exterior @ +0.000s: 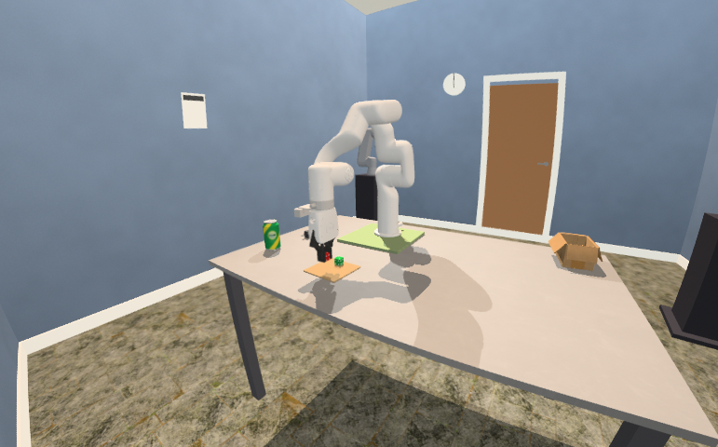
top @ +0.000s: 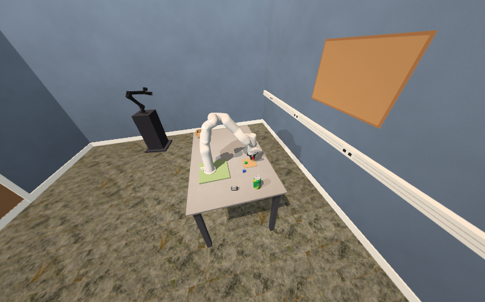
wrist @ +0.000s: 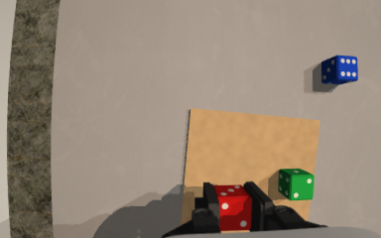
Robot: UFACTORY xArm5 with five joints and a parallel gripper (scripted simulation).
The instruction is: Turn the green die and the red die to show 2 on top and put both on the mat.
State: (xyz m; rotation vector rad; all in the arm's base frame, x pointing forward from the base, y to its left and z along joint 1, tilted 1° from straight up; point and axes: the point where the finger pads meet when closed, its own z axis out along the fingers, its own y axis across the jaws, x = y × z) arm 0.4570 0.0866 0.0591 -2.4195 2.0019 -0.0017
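Now: hand 7 cm above the mat, 3 cm past it and 1 cm to the left of it. The rest, counted from my hand: blue die 14 cm to the right, 10 cm behind, 6 cm below; then green die 8 cm behind, 5 cm below, 1 cm to the right; then red die 1 cm below.
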